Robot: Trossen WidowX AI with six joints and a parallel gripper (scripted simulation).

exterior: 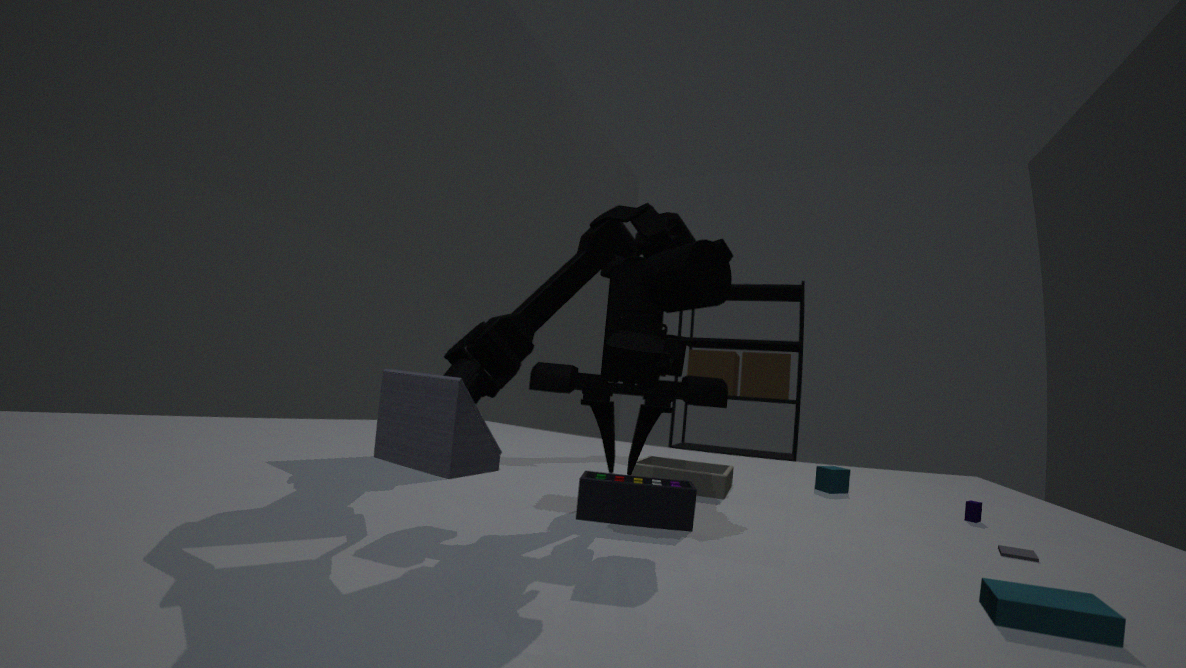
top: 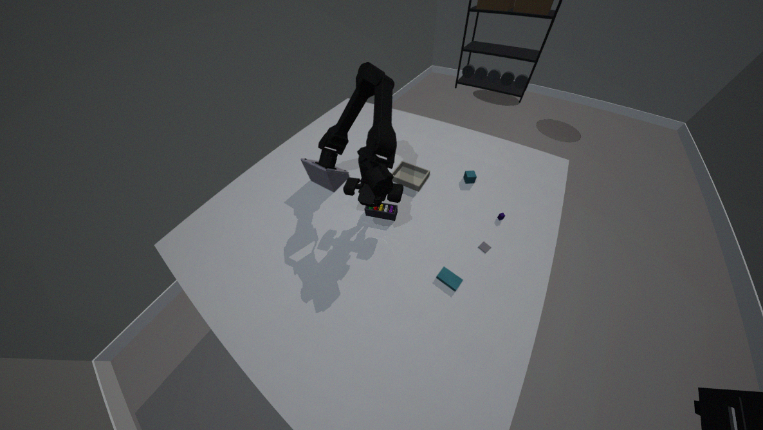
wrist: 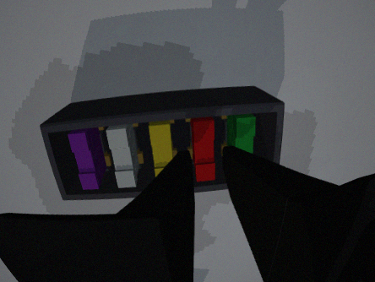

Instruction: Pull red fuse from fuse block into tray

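The red fuse lies 20 mm below my gripper tip. Round my gripper tip: beige tray (220 mm to the left, 40 mm below, 10 mm behind); teal cube (350 mm to the left, 190 mm ahead, 30 mm below); flat grey tile (370 mm ahead, 110 mm to the left, 40 mm below).
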